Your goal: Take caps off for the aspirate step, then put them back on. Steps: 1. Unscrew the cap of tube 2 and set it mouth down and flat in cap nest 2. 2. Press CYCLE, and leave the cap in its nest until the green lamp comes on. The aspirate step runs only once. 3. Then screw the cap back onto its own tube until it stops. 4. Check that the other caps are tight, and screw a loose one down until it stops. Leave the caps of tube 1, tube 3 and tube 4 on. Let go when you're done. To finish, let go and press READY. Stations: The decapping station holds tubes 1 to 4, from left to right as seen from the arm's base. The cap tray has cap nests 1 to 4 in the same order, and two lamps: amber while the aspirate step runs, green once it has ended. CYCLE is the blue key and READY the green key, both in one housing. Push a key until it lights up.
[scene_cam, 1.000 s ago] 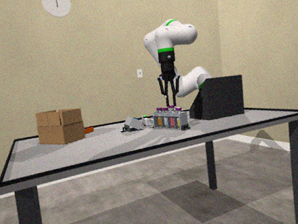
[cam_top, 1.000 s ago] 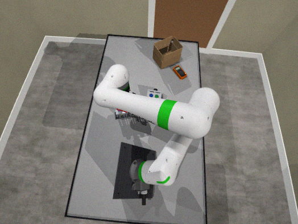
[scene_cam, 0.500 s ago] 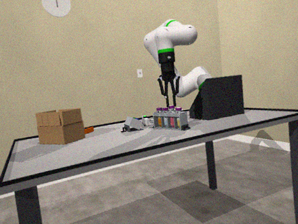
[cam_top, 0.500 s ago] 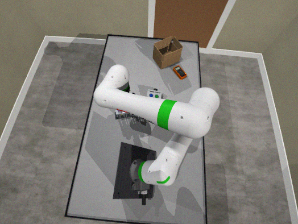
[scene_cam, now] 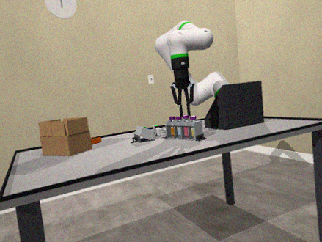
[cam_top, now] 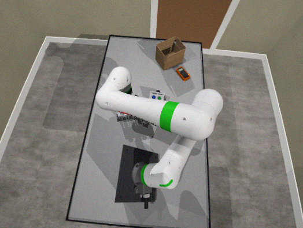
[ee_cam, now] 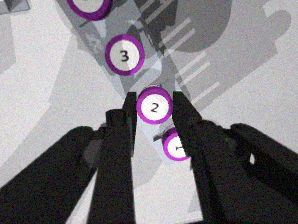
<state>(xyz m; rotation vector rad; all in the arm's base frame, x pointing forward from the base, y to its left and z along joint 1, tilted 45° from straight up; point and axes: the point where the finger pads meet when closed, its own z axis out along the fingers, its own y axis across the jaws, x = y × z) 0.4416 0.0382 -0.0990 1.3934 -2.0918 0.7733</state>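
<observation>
My gripper is now 30 mm above the purple cap marked 2. Also, from my hand: cap 1: 10 mm behind, 50 mm to the left, 40 mm below; then cap 3: 10 mm ahead, 50 mm to the right, 40 mm below; then cap 4: 20 mm ahead, 100 mm to the right, 40 mm below.
</observation>
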